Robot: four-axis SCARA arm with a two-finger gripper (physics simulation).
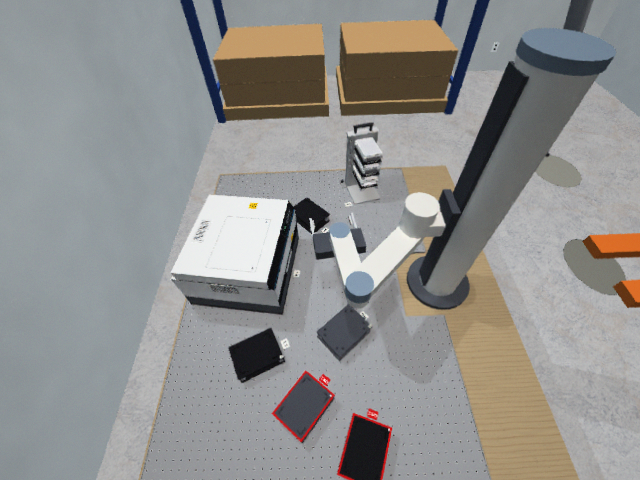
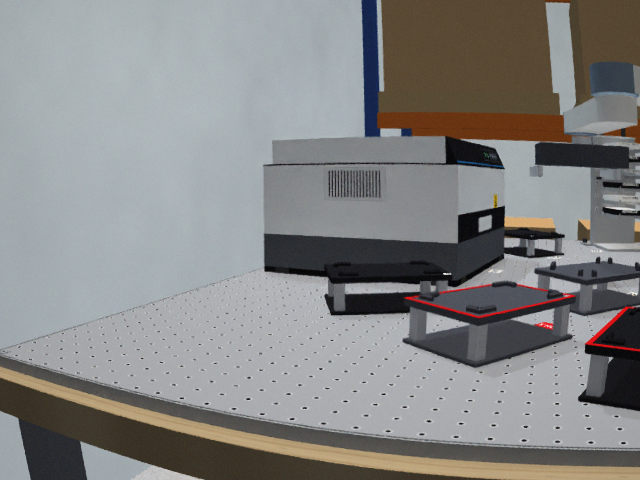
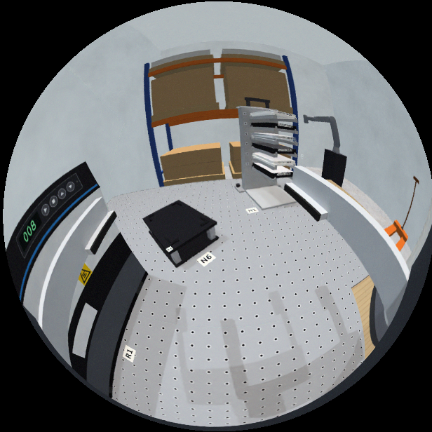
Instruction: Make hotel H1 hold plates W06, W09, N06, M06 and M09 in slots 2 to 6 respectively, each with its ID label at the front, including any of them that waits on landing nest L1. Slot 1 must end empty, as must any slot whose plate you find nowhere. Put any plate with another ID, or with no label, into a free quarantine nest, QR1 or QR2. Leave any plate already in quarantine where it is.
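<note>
Hotel H1 stands at the back of the deck. It holds a stack of several plates, white, black-rimmed and clear, from low to high; their labels are too small to read surely. A black-rimmed plate is the lowest. My gripper is open and empty, in front of the hotel and beside the white instrument. Two red-rimmed quarantine nests, one grey and one black, show bare tops. A black nest with an unclear label, possibly L1, also has a bare top.
The white instrument stands at the left, near label R1. A bare black nest by label N6 stands behind it. A dark grey nest with pegs stands mid-deck. The arm's column rises at the right.
</note>
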